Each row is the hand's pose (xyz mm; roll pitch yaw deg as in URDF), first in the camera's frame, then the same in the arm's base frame.
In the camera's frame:
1: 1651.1 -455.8 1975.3 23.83 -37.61 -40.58
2: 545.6 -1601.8 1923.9 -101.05 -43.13 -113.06
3: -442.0 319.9 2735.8 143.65 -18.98 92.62
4: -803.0 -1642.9 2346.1 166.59 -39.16 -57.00
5: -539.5 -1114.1 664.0 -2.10 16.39 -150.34
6: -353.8 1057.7 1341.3 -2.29 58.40 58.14
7: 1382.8 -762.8 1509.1 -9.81 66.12 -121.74
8: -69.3 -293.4 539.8 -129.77 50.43 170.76
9: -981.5 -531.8 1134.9 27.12 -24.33 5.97
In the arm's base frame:
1: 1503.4 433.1 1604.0 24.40 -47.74 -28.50
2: 681.7 -929.6 1526.2 -87.16 -44.99 -110.28
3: -798.4 782.5 1979.0 135.84 -12.17 107.19
4: -678.5 -1235.5 1760.3 171.47 -48.68 -47.93
5: -267.4 -792.6 82.9 7.90 19.93 -134.74
6: -645.4 1412.0 537.8 -21.62 58.10 54.13
7: 1381.8 39.3 1141.6 12.93 63.11 -88.67
8: 36.1 99.7 -64.2 -120.19 58.95 -168.93
9: -889.3 -288.1 421.8 18.83 -31.35 22.32

